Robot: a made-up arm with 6 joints.
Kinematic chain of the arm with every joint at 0, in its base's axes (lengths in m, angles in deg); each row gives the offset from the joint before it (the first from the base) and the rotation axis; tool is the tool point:
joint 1: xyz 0 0 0.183 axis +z
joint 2: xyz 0 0 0 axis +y
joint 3: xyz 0 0 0.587 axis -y
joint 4: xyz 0 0 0 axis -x
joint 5: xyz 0.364 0 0 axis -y
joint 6: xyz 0 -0.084 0 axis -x
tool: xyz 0 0 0
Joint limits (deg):
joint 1: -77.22..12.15
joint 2: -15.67..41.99
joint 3: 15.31..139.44
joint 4: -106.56..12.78
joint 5: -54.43..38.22
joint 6: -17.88..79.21
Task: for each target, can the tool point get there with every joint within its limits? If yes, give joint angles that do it. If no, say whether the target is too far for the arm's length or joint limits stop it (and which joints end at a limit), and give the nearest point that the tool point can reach.
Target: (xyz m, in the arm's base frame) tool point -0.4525 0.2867 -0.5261
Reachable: no: joint limits stop it (at a limit: joint 2, joint 3, joint 4) | nearest point -0.4251 0.2694 0.8845 | short by 1.411 m
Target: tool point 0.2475 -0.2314 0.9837
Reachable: yes | joints -29.10 3.34 42.39 -12.99 1.00 41.28
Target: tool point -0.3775 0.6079 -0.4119
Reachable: no: joint limits stop it (at a limit: joint 2, joint 3, joint 4) | nearest point -0.2655 0.4275 0.8845 | short by 1.314 m
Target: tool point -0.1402 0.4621 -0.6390
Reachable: no: joint limits stop it (at a limit: joint 1, joint 2, joint 3, joint 4) | nearest point 0.6615 0.1669 0.3839 | short by 1.333 m
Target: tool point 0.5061 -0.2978 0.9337
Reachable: yes | joints -22.68 34.70 86.18 -18.57 -26.81 13.05
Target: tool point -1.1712 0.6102 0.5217
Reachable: no: too far | nearest point -0.4463 0.2325 0.8845 | short by 0.894 m
